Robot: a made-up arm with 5 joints.
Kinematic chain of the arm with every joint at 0, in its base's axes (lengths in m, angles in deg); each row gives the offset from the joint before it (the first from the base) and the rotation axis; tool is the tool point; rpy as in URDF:
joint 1: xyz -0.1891 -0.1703 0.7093 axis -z
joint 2: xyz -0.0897 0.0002 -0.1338 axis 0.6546 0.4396 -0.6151
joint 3: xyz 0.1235 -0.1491 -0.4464 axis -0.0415 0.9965 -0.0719
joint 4: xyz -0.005 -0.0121 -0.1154 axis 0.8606 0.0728 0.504
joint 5: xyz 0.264 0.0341 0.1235 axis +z
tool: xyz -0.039 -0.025 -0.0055 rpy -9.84 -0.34 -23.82
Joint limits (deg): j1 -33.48..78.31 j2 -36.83..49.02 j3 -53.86..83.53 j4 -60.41..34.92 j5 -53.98..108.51
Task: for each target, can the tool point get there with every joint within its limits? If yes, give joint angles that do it. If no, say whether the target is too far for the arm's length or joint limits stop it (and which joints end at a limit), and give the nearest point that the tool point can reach.
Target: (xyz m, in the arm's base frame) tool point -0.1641 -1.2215 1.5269
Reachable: no: too far | nearest point -0.1803 -0.5394 0.4881 | short by 1.243 m
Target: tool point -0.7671 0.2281 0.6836
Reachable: no: joint limits stop it (at a limit: joint 1, joint 3, joint 4) | nearest point -0.3126 -0.1937 0.2372 | short by 0.764 m
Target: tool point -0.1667 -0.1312 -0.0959
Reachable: yes | joints 48.93 34.62 47.89 24.76 -15.79
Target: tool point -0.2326 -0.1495 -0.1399
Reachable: yes | joints 42.95 29.13 69.12 -50.44 42.01
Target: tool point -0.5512 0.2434 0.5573
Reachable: no: joint limits stop it (at a limit: joint 1, joint 2, joint 3, joint 4) | nearest point -0.2871 -0.1490 0.2193 | short by 0.581 m
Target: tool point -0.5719 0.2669 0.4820
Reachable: no: joint limits stop it (at a limit: joint 1, joint 2, joint 3, joint 4) | nearest point -0.2859 -0.1478 0.2188 | short by 0.568 m
